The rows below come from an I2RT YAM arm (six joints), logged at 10 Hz.
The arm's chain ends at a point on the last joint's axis. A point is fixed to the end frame.
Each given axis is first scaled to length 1.
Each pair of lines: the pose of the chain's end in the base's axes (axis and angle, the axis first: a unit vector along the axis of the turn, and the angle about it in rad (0 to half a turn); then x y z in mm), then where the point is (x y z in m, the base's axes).
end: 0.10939, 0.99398, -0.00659, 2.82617, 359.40, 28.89, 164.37
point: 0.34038 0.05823 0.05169
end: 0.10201, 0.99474, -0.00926, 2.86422, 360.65, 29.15, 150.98
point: 0.33689 0.05783 0.03904
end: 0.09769, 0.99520, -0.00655, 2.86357, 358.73, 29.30, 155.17
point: 0.33482 0.05822 0.04332
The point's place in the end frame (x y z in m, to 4 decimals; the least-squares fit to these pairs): 0.0587 0.0222 0.0999
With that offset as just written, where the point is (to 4 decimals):
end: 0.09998, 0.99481, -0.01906, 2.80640, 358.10, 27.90, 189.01
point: 0.3406 0.0537 0.0752
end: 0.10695, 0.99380, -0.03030, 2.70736, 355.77, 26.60, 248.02
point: 0.3497 0.0492 0.1324
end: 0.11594, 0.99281, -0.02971, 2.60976, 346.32, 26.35, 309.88
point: 0.3519 0.0483 0.1941
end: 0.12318, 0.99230, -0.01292, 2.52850, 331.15, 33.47, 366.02
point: 0.3466 0.0582 0.2517
